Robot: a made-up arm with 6 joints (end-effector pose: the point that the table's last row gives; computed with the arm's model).
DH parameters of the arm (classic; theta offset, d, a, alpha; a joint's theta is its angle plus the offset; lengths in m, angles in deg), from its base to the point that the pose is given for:
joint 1: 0 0.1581 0 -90
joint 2: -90 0 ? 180
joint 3: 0 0 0 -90
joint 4: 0 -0.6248 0 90
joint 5: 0 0.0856 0 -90
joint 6: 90 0 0 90
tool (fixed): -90 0 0 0
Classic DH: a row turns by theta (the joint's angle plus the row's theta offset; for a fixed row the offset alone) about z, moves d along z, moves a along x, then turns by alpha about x.
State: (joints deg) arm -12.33 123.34 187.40 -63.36 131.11 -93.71
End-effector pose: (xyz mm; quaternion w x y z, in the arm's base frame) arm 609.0 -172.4 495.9 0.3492 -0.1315 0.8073 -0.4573
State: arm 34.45 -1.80 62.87 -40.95 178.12 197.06
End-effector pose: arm 289.8 120.4 1045.4 0.4718 0.3130 0.5240 -0.6363
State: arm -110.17 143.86 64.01 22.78 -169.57 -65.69
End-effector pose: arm -193.8 -298.7 -731.1 0.6793 -0.2526 -0.6890 -0.0052
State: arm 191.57 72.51 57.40 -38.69 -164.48 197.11
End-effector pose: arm -914.6 -119.0 47.8 0.8897 -0.4556 -0.0297 0.0037
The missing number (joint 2, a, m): 0.3467
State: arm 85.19 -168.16 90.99 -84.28 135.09 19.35
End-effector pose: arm -14.3 -272.2 -778.8 0.8955 -0.2378 -0.3756 -0.0200
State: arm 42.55 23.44 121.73 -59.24 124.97 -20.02
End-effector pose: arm 118.5 49.3 1105.1 0.3822 -0.6854 0.6084 0.1186
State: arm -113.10 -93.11 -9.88 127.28 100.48 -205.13
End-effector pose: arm 181.2 292.6 767.8 0.8154 0.2885 -0.0236 -0.5014
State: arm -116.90 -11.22 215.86 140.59 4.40 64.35
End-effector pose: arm 264.0 374.2 3.6 0.7397 -0.3714 0.2037 0.5228
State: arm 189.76 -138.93 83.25 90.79 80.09 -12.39
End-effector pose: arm 624.3 106.2 -586.2 0.6804 0.4334 -0.2604 -0.5305
